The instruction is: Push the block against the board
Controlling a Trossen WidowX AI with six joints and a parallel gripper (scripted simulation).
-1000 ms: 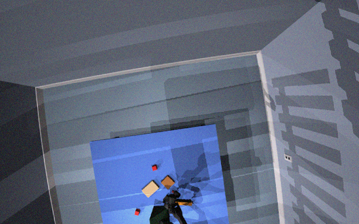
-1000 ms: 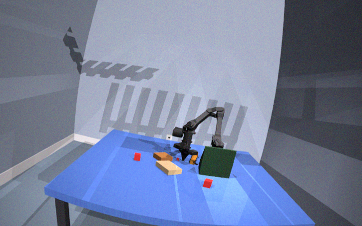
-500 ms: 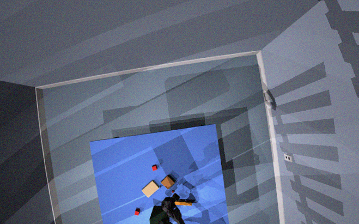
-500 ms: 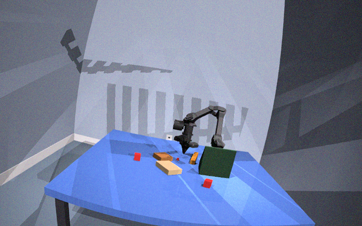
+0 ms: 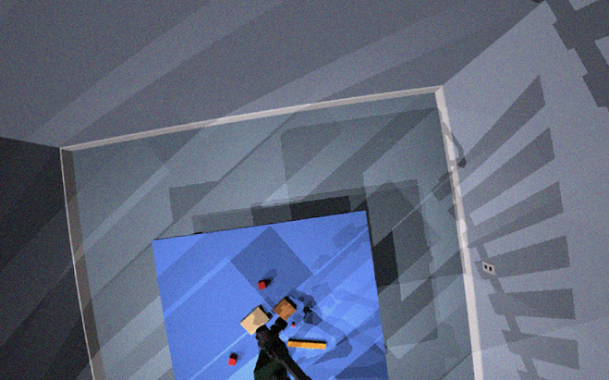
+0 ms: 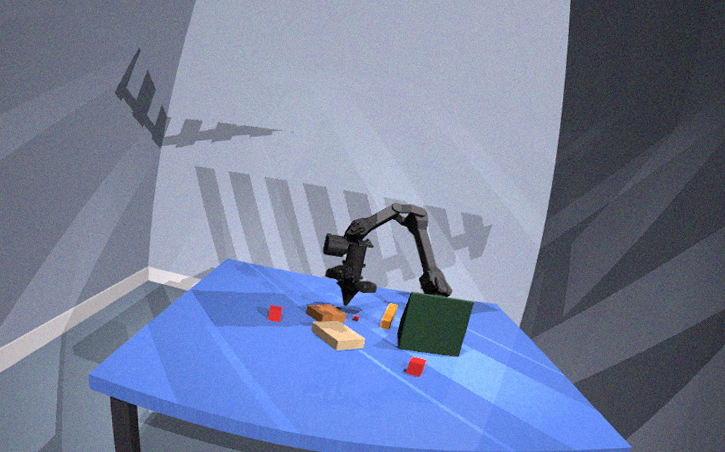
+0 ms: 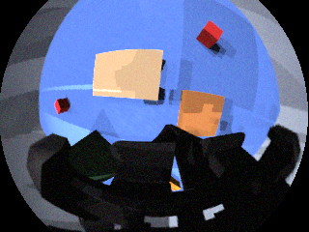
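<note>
The pale tan board lies 12 cm to the left of my gripper tip and 6 cm below it. The rest, counted from my gripper tip: brown square block (6 cm ahead, 5 cm to the right, 6 cm below); narrow orange strip (15 cm behind, 18 cm to the right, 6 cm below); tiny red piece (4 cm behind, 10 cm to the right, 7 cm below).
</note>
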